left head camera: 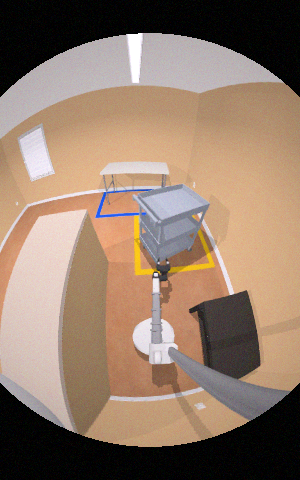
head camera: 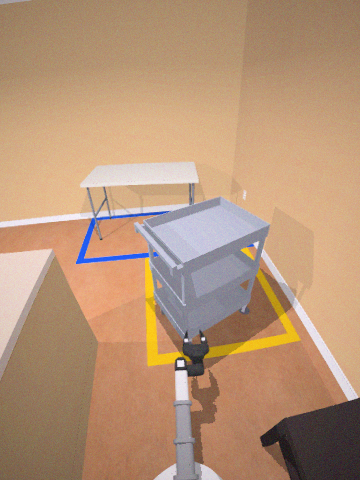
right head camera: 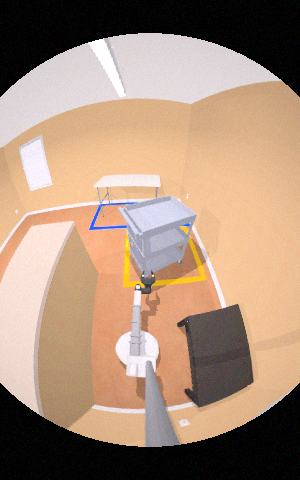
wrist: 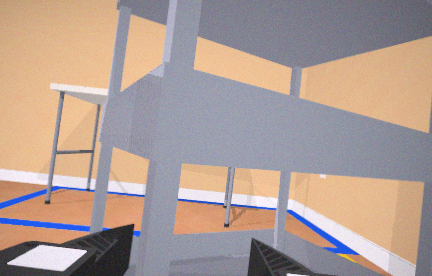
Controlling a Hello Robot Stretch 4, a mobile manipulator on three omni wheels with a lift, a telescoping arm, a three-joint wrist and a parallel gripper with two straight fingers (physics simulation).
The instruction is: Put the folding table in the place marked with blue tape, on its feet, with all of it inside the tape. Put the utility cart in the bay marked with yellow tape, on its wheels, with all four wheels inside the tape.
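Places are measured from the robot's base along level axes (x ahead, y left, z up), in centimetres.
Pixels of known places: gripper, fingertip midpoint: point(left head camera: 161, 257) point(head camera: 193, 330) point(right head camera: 147, 270) point(wrist: 190, 252).
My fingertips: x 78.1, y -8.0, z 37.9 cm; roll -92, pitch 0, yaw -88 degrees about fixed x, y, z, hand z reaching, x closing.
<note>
Behind a point stands the place of what it marks.
The white-topped folding table point(head camera: 142, 174) {x 242.4, y 32.5, z 71.5 cm} point(left head camera: 135, 168) {x 234.9, y 31.4, z 71.5 cm} point(right head camera: 128, 181) {x 233.9, y 30.3, z 71.6 cm} point(wrist: 80, 90) {x 223.7, y 76.9, z 68.9 cm} stands on its feet at the blue tape point(head camera: 86, 242) {x 224.1, y 108.2, z -2.7 cm} point(left head camera: 101, 205) {x 224.1, y 105.9, z -3.0 cm} point(wrist: 50, 224) {x 193.9, y 67.0, z -2.7 cm}. Its front left foot is inside the tape; a back foot is close to the back line. The grey utility cart point(head camera: 210, 230) {x 121.9, y -21.8, z 76.6 cm} point(left head camera: 172, 202) {x 120.5, y -17.6, z 76.6 cm} point(right head camera: 160, 215) {x 119.0, y -19.9, z 76.6 cm} point(wrist: 300, 125) {x 94.5, y -18.7, z 48.1 cm} stands upright, turned at an angle, over the yellow tape point(head camera: 250, 346) {x 85.9, y -51.8, z -2.7 cm} point(left head camera: 137, 240) {x 132.1, y 22.4, z -2.7 cm}. Its far wheels are hidden. My gripper point(head camera: 195, 335) {x 78.1, y -8.0, z 37.9 cm} point(left head camera: 163, 262) {x 78.1, y -8.0, z 37.9 cm} point(right head camera: 147, 274) {x 78.1, y -8.0, z 37.9 cm} point(wrist: 190, 252) {x 78.1, y -8.0, z 37.9 cm} is open and low at the cart's near corner. In the wrist view a corner post shows between the fingers; contact is unclear.
A long, pale-topped block point(head camera: 57, 345) {x 61.0, y 58.5, z 55.6 cm} point(left head camera: 82, 300) {x 24.4, y 55.1, z 59.9 cm} point(right head camera: 67, 320) {x 15.1, y 54.3, z 52.8 cm} stands along the left. A dark piece of furniture point(head camera: 325, 440) {x 19.4, y -56.9, z 42.2 cm} point(left head camera: 230, 335) {x -8.2, y -66.9, z 42.2 cm} point(right head camera: 220, 350) {x -7.7, y -69.4, z 42.3 cm} stands at the near right. Walls with white baseboards lie behind the table and right of the cart.
</note>
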